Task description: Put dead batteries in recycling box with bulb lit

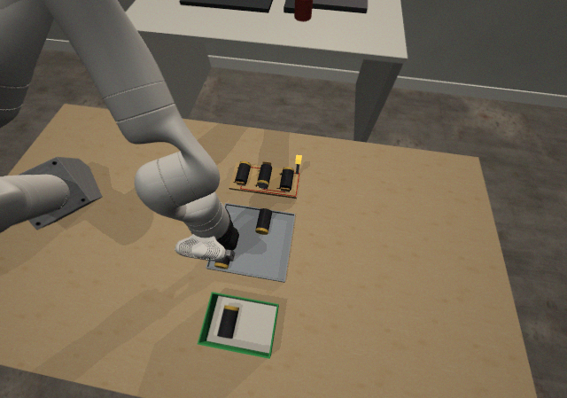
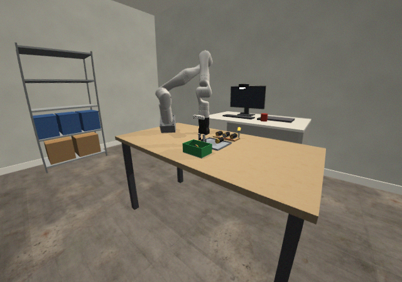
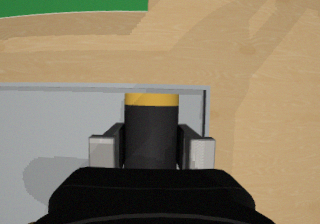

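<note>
The green recycling box is 80 mm ahead of my hand, 140 mm to the right of it and 10 mm below it. Also, from my hand: grey tray (60 mm ahead, 50 mm to the left, 20 mm below).
</note>
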